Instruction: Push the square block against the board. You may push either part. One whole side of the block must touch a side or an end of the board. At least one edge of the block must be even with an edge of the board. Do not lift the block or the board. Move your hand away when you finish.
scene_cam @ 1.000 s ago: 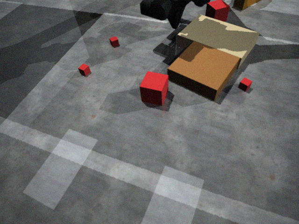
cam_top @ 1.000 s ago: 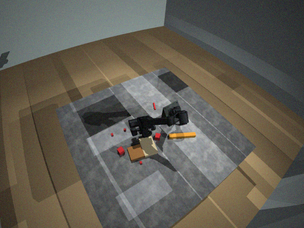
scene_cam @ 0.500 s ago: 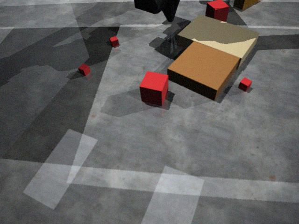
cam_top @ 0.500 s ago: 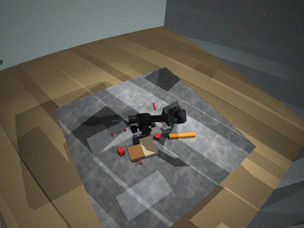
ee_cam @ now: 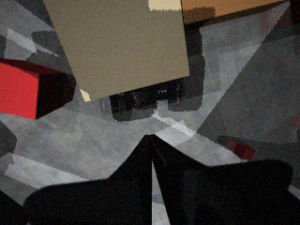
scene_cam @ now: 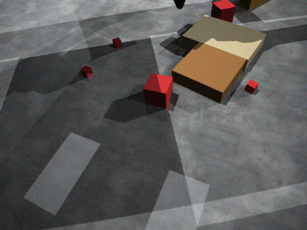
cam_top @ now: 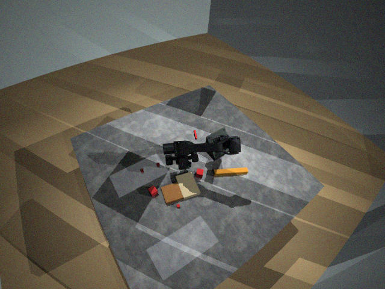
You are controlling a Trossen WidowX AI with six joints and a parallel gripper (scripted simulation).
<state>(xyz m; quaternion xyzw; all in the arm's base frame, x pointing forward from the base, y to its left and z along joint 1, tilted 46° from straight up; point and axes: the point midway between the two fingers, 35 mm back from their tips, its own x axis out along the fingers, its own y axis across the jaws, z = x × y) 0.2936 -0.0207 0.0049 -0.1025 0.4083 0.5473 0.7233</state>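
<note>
Right now my gripper tip is 40 mm short of the cream rectangular board, 110 mm to the right of it and 40 mm above it. Also, from my gripper tip: red stick: 270 mm behind, 180 mm to the right, 50 mm below; then long orange bar: 240 mm behind, 200 mm to the left, 40 mm below; then brown square block: 140 mm ahead, 90 mm to the left, 40 mm below.
</note>
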